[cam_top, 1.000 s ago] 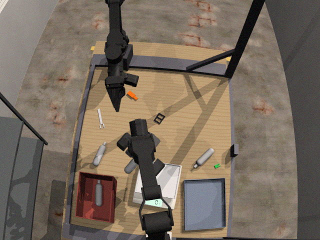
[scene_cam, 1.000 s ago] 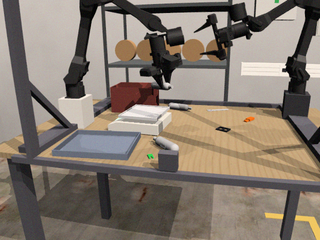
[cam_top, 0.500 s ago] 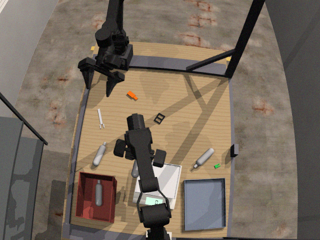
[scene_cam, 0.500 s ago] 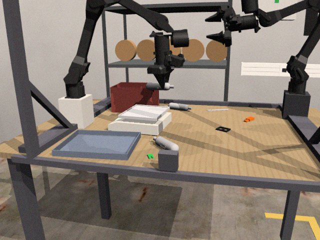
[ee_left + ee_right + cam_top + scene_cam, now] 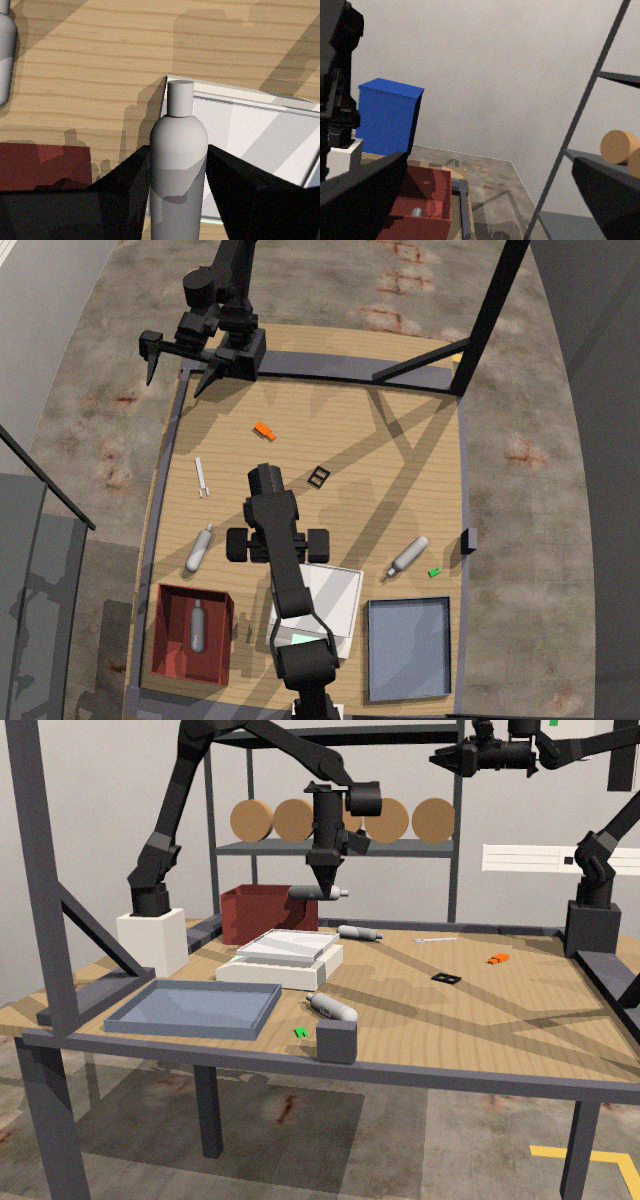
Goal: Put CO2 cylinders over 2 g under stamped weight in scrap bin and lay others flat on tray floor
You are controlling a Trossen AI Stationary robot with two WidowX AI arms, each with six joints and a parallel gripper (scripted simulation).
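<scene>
Right now my left hand is 6 cm past the scale plate, 8 cm to the right of it and 12 cm above it. Also, from my left hand: red scrap bin 22 cm ahead, 12 cm to the left, 15 cm below; black buckle 13 cm behind, 21 cm to the right, 18 cm below; white scale 6 cm behind, 9 cm to the left, 14 cm below.
</scene>
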